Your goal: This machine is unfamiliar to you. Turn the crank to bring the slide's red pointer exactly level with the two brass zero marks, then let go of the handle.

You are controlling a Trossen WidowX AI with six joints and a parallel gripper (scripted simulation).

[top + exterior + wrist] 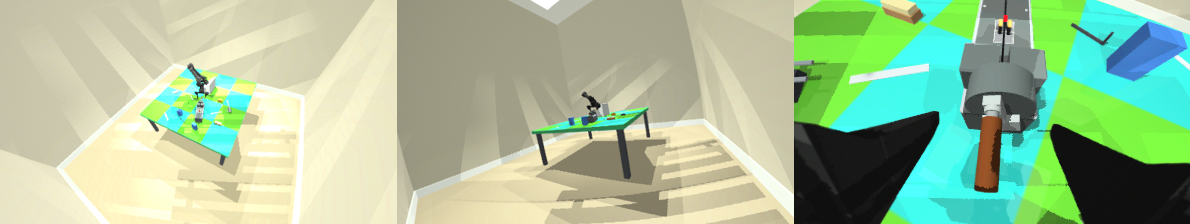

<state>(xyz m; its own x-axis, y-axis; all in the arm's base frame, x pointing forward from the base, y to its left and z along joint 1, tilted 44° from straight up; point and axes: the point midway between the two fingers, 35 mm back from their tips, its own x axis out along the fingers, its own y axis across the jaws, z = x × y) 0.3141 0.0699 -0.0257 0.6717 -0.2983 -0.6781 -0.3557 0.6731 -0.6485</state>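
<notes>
My gripper tip is now 20 mm past the crank handle and 10 mm to the left of it. The rest, counted from my gripper tip: red pointer 160 mm ahead, 60 mm to the left, 30 mm below; orange piece 180 mm behind, 200 mm to the left, 100 mm below; black L-shaped key 330 mm ahead, 110 mm to the right, 110 mm below.
</notes>
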